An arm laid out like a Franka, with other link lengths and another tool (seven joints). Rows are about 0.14 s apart.
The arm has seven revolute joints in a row. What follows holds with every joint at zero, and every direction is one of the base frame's.
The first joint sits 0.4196 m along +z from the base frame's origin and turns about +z.
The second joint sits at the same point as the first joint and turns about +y.
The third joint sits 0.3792 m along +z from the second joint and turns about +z.
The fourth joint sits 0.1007 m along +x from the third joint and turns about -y.
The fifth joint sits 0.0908 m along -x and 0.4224 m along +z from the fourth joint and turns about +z.
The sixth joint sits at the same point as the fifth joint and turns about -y.
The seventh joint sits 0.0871 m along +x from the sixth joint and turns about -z.
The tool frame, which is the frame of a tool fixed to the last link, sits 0.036 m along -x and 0.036 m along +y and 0.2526 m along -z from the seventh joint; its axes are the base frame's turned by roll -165.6, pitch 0 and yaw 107.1 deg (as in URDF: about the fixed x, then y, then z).
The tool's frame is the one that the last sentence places.
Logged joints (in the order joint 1, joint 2, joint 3, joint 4, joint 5, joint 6, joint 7), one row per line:
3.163, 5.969, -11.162, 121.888, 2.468, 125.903, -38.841
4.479, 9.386, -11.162, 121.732, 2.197, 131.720, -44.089
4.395, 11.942, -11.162, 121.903, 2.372, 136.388, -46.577
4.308, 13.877, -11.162, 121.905, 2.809, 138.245, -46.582
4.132, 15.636, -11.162, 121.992, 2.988, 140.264, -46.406
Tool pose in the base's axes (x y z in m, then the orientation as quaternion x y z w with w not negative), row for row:
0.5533, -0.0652, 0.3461, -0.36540, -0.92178, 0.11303, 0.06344
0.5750, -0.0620, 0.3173, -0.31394, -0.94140, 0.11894, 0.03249
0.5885, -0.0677, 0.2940, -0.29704, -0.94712, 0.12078, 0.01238
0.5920, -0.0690, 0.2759, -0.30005, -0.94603, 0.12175, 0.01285
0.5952, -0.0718, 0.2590, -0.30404, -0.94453, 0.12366, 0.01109
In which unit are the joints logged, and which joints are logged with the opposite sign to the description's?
The joints are logged in degrees. Opposite sign: joint 4.
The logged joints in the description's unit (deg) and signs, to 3 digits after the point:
3.163, 5.969, -11.162, -121.888, 2.468, 125.903, -38.841
4.479, 9.386, -11.162, -121.732, 2.197, 131.720, -44.089
4.395, 11.942, -11.162, -121.903, 2.372, 136.388, -46.577
4.308, 13.877, -11.162, -121.905, 2.809, 138.245, -46.582
4.132, 15.636, -11.162, -121.992, 2.988, 140.264, -46.406

